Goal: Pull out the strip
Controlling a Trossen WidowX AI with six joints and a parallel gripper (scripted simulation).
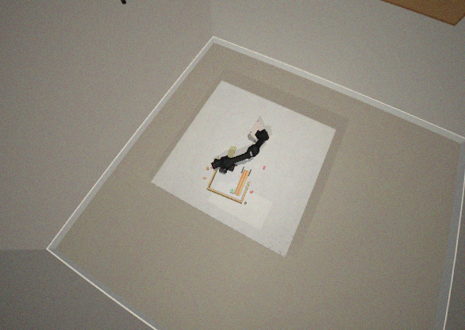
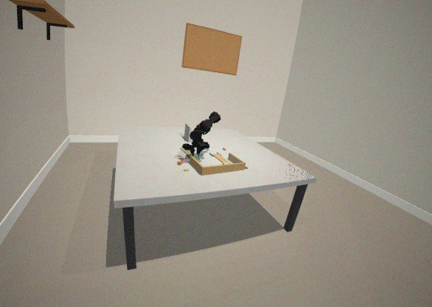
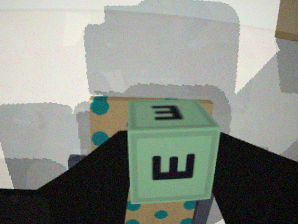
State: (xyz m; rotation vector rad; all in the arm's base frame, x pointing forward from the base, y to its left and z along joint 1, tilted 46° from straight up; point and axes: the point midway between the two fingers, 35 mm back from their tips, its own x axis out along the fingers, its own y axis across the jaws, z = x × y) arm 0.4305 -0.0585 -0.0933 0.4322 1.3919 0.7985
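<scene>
Now: gripper tip 110 mm past the strip, 10 mm to the left of it and 10 mm above it.
</scene>
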